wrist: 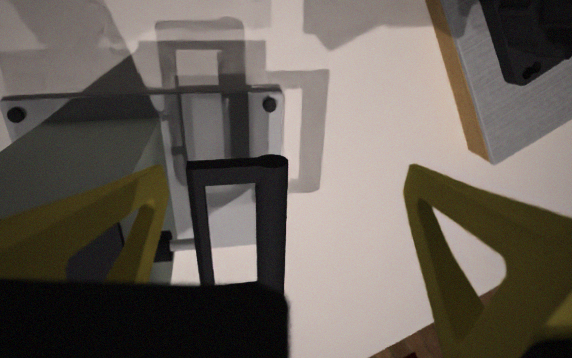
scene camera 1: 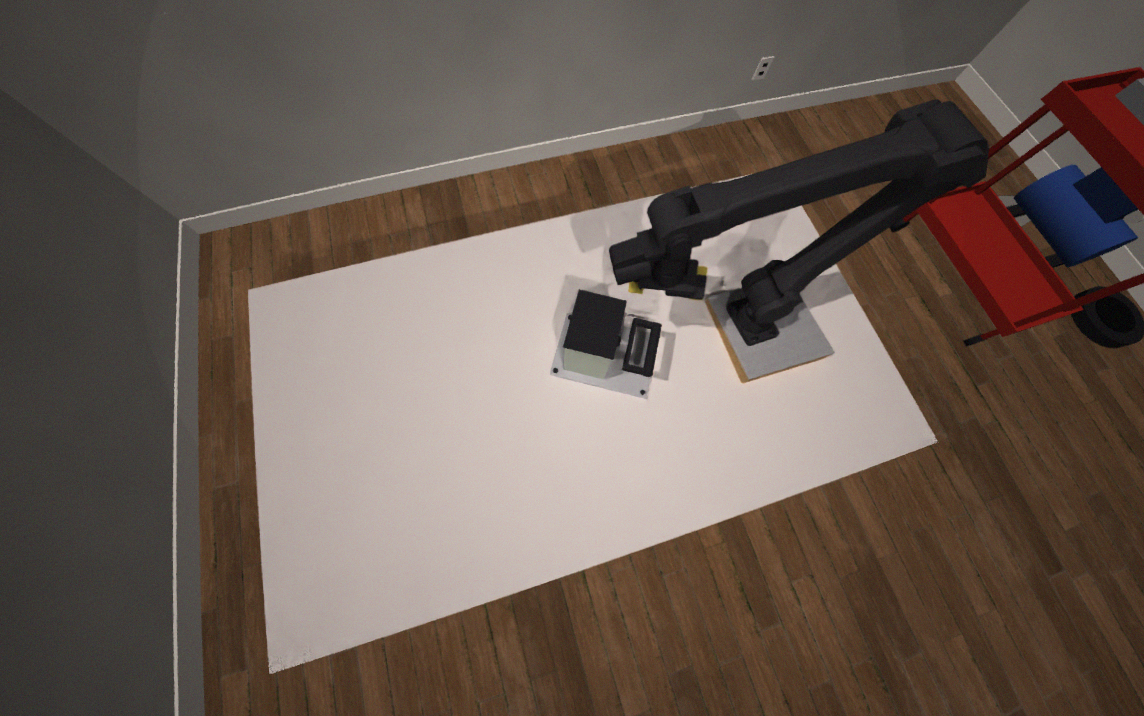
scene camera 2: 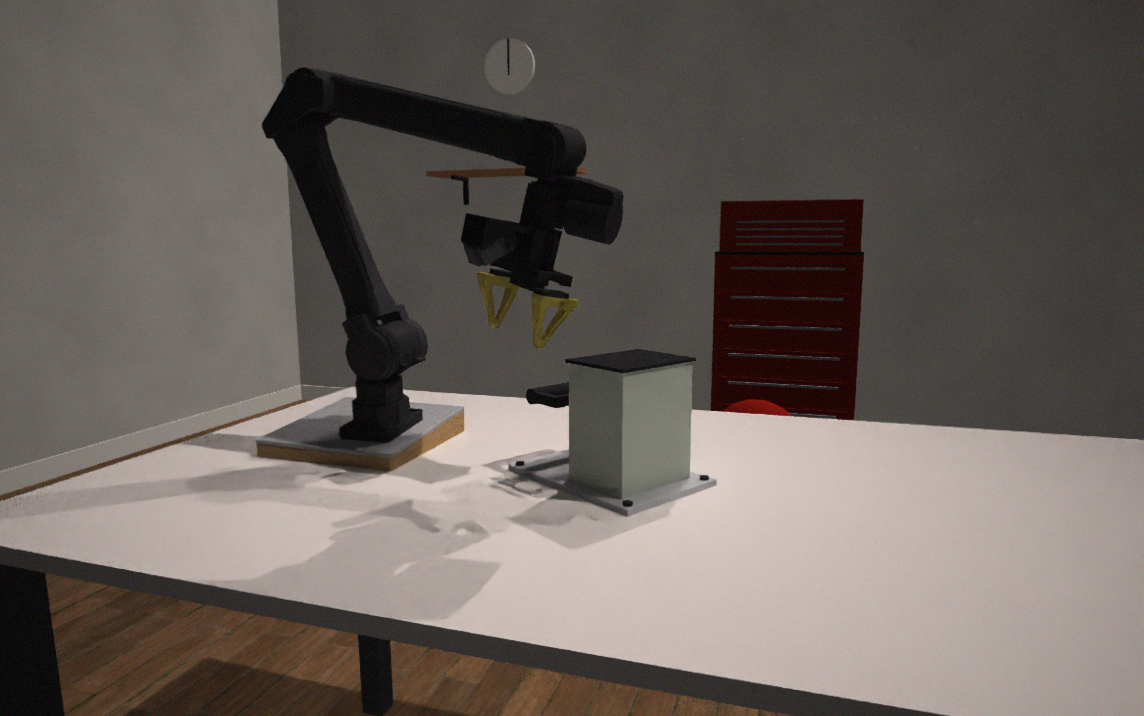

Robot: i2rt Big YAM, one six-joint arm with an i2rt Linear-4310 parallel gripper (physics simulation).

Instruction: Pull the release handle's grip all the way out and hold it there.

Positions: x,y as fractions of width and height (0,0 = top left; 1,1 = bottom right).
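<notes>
A grey base plate (scene camera 1: 0.54,0.53) is there for me to see, and the wrist view shows me the grey base plate (wrist: 0.37,0.35) too. I can also see my gripper (scene camera 2: 0.45,0.47), and in the wrist view there is my gripper (wrist: 0.50,0.50) again.
</notes>
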